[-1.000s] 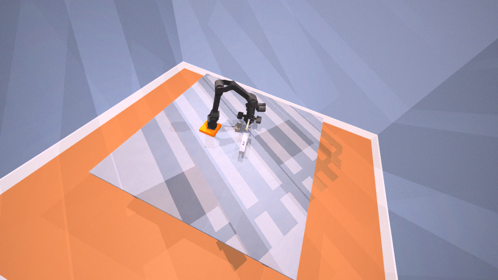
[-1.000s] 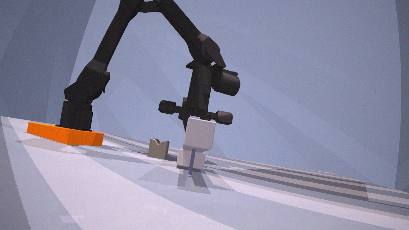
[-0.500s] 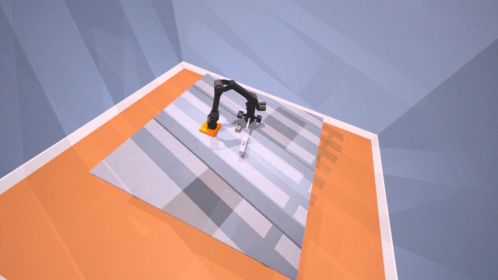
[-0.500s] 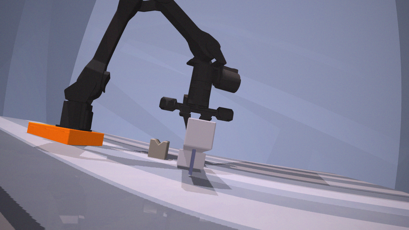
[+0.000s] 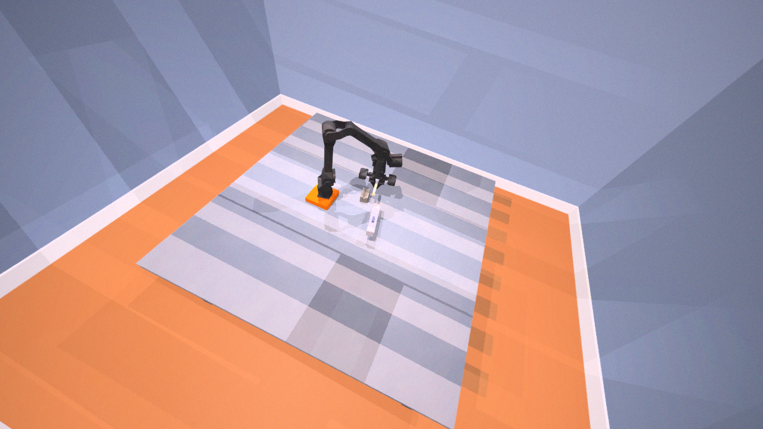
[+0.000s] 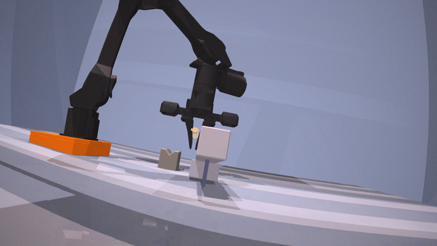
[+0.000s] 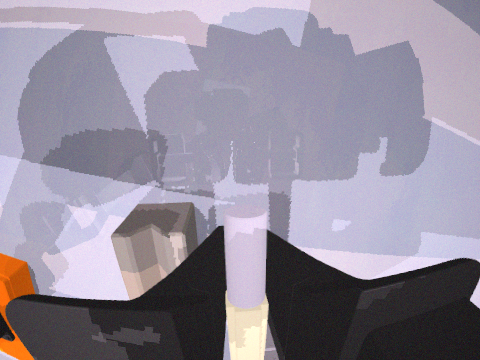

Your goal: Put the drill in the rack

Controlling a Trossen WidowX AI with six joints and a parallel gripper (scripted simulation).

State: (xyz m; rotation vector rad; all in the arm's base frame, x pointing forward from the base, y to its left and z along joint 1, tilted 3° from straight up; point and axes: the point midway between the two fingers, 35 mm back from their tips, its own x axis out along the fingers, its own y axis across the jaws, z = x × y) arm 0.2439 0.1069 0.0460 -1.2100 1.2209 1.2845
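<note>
The drill lies 40 mm to the right of my gripper tip and 40 mm above it. Round my gripper tip: v-notched rack 40 mm behind, 40 mm to the right, 30 mm below; thin blue key 40 mm ahead, 230 mm to the right; housing 40 mm ahead, 200 mm to the right.
</note>
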